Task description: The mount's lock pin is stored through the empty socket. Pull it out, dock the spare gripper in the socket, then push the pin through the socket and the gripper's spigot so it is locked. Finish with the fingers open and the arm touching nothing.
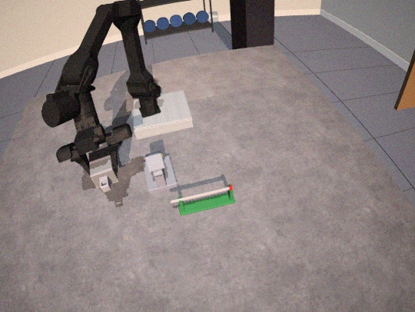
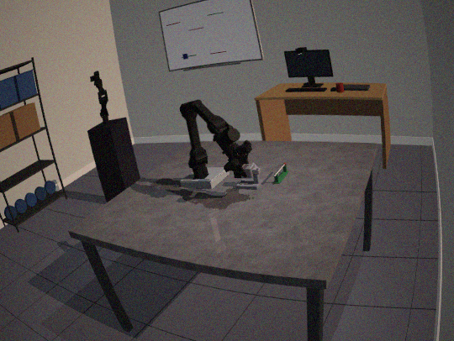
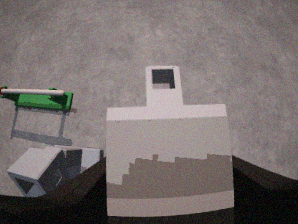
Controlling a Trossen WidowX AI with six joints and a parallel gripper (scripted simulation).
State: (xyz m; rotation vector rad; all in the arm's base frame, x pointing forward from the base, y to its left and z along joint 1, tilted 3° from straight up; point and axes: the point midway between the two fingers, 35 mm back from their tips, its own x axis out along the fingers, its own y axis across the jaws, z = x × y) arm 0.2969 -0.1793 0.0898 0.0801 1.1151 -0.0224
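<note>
My gripper tip is now 130 mm to the right of the mount socket, 60 mm above it and 30 mm past it. From my gripper tip the other things lie so: spare gripper 20 mm above; green cradle 210 mm to the left, 100 mm ahead, 90 mm below.
</note>
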